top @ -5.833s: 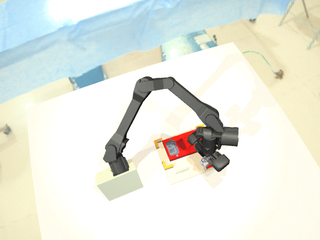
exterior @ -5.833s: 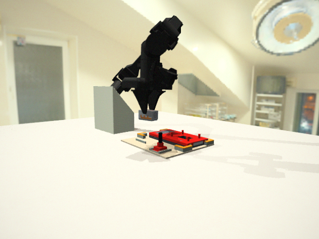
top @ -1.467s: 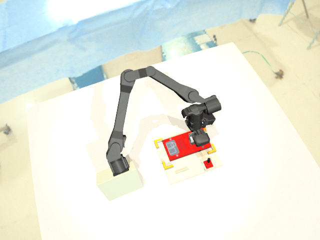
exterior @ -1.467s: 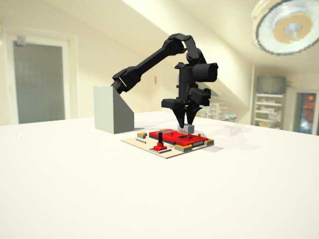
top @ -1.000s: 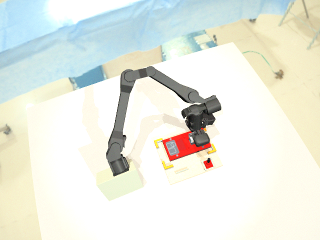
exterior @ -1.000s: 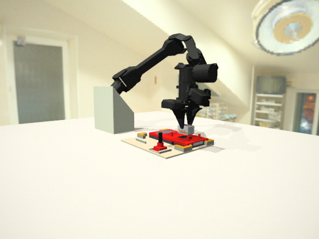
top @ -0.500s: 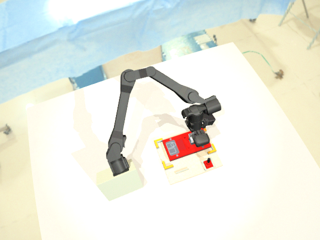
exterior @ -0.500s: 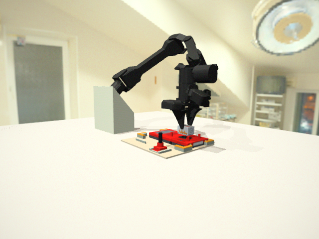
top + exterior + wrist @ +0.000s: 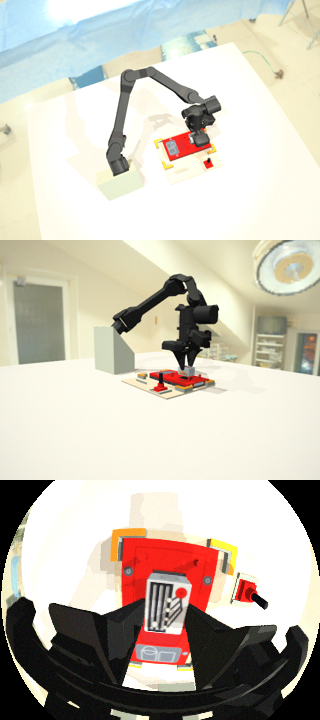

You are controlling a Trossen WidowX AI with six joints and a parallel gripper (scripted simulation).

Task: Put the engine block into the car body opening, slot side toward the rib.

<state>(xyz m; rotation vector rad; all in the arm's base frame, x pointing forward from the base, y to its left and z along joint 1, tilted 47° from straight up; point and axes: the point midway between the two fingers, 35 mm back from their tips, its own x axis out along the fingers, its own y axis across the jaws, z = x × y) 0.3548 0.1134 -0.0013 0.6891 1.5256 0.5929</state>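
My gripper tip is 1 cm above the engine block. Round my gripper tip: black post: 13 cm to the right, 2 cm below.
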